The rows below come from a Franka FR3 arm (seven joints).
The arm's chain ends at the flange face. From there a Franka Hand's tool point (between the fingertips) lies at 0.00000 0.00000 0.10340 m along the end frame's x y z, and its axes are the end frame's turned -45 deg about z.
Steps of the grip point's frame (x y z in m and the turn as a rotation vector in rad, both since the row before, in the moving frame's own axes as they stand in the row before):
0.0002 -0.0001 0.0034 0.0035 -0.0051 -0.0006
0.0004 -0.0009 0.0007 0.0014 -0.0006 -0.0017
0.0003 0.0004 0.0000 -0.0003 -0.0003 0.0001
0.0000 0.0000 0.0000 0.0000 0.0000 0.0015
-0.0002 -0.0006 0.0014 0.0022 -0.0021 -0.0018
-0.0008 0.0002 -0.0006 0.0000 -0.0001 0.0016
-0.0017 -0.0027 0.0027 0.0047 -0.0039 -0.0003
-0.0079 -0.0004 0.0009 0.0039 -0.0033 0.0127
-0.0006 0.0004 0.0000 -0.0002 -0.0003 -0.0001
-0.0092 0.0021 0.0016 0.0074 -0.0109 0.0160
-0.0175 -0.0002 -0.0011 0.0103 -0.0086 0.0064
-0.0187 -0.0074 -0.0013 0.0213 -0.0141 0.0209
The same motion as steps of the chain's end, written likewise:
0.0007 -0.0003 0.0034 -0.0011 -0.0061 -0.0006
-0.0002 -0.0009 0.0007 0.0006 -0.0014 -0.0017
0.0005 0.0000 0.0000 -0.0004 0.0000 0.0001
0.0000 0.0000 0.0000 0.0000 0.0000 0.0015
-0.0003 -0.0003 0.0014 0.0001 -0.0030 -0.0018
-0.0004 0.0007 -0.0006 -0.0001 -0.0001 0.0016
-0.0025 -0.0006 0.0027 0.0006 -0.0061 -0.0003
-0.0053 0.0054 0.0009 0.0004 -0.0051 0.0127
-0.0001 0.0007 0.0000 -0.0004 -0.0001 -0.0001
-0.0037 0.0077 0.0016 -0.0025 -0.0129 0.0160
-0.0111 0.0124 -0.0011 0.0012 -0.0134 0.0064
-0.0159 0.0085 -0.0013 0.0051 -0.0250 0.0209

